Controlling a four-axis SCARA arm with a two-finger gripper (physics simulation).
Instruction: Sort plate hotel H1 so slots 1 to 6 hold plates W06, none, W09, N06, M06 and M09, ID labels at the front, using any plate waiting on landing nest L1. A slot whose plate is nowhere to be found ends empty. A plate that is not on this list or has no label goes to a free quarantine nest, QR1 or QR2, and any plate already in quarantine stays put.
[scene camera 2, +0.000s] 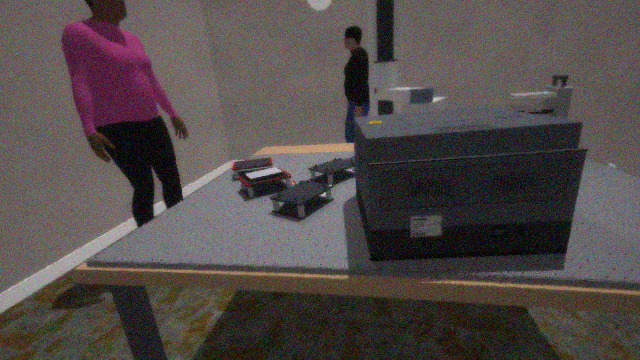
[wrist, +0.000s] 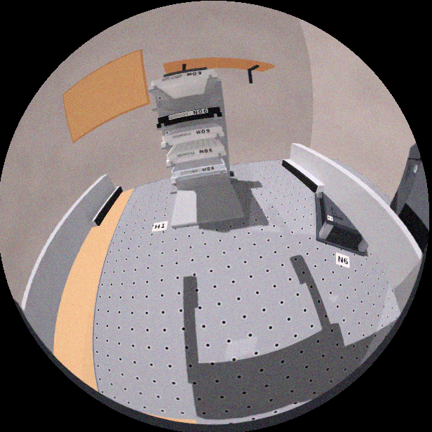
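Observation:
Plate hotel H1 (wrist: 214, 98) (scene camera 2: 565, 100) stands upright. In the wrist view its labels face me: M09 (wrist: 185, 80) at the top, a gap below it, then black N06 (wrist: 189, 117), W09 (wrist: 194, 134), and M06 (wrist: 192, 152). The lowest plate (wrist: 200, 171) has a blurred label that looks like W06. My gripper (wrist: 196, 160) is open and empty, its fingers at left and right, back from the hotel; in the scene view it cannot be made out. A white plate (scene camera 2: 263, 173) lies on a red-edged nest (scene camera 2: 246, 183). Labels L1, QR1 and QR2 cannot be read.
A dark nest (wrist: 320, 220) by the N6 tag is partly behind the right finger. A red-edged nest (scene camera 2: 252, 164) and two dark nests (scene camera 2: 301, 192) (scene camera 2: 332, 166) stand left of the large dark instrument (scene camera 2: 470, 200). Two people (scene camera 2: 120, 75) (scene camera 2: 356, 75) stand beyond the table.

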